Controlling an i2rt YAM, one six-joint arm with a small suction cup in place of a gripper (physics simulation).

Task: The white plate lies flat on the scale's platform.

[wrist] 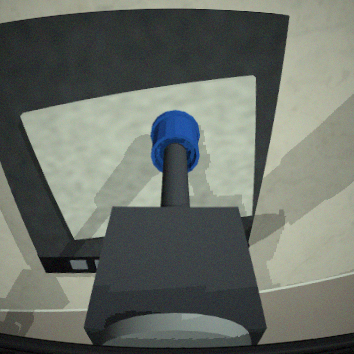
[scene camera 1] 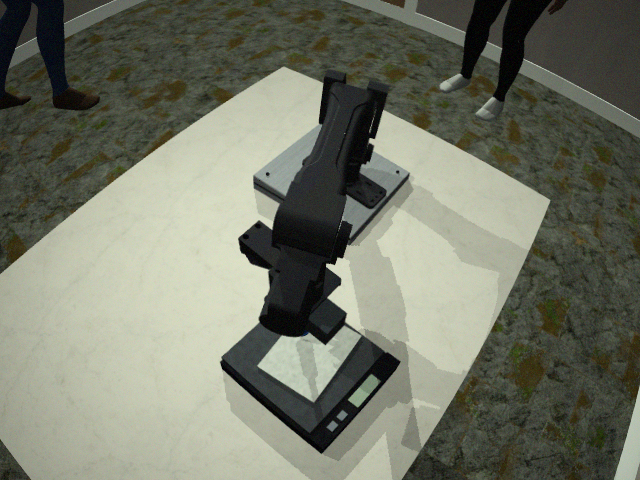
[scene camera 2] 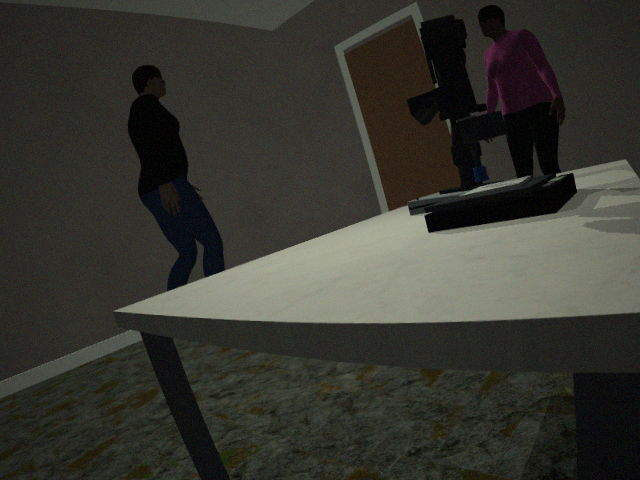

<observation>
my suction cup: holds nothing
a white plate [scene camera 1: 304, 364]: on a scale [scene camera 1: 366, 369]
</observation>
